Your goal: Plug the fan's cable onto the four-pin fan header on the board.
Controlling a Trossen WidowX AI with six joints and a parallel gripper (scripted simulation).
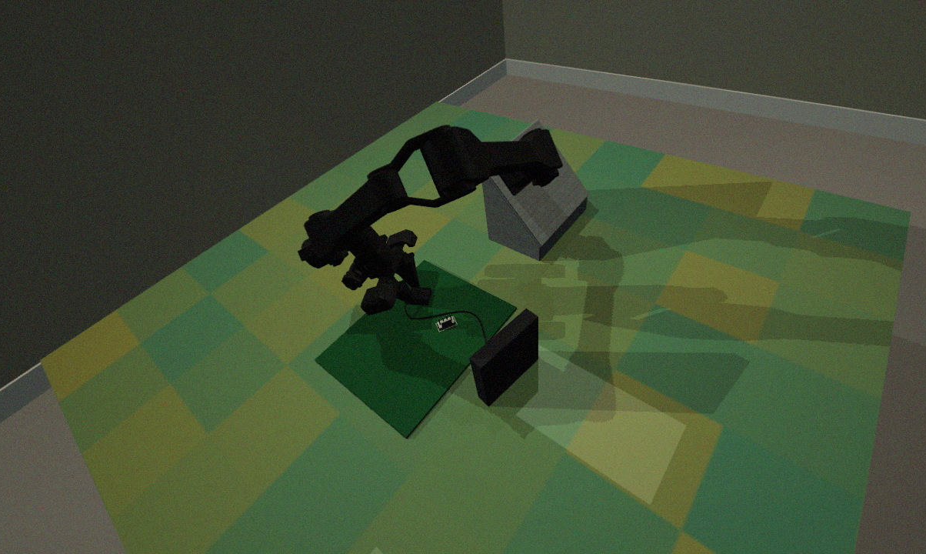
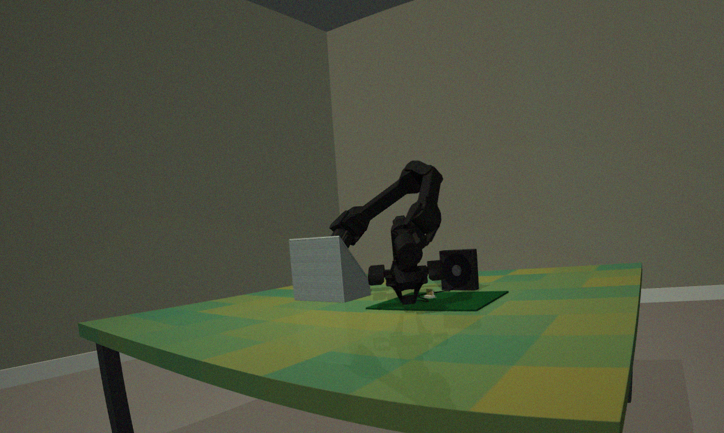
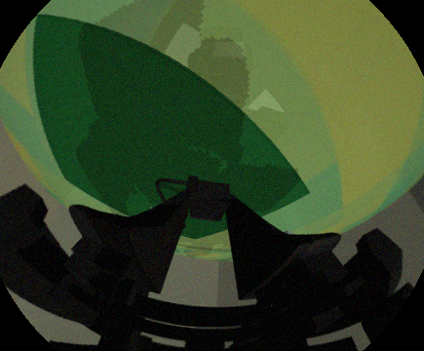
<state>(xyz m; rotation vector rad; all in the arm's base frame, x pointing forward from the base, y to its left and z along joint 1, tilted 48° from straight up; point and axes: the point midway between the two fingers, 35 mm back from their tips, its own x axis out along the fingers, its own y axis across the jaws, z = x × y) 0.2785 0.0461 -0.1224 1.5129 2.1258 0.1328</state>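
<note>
Right now my gripper tip is 6 cm short of the dark green board, 6 cm to the right of it and 2 cm above it. From my gripper tip the other things lie so: black fan 3 cm ahead, 24 cm to the left, 5 cm above; black plug 1 cm to the left.
</note>
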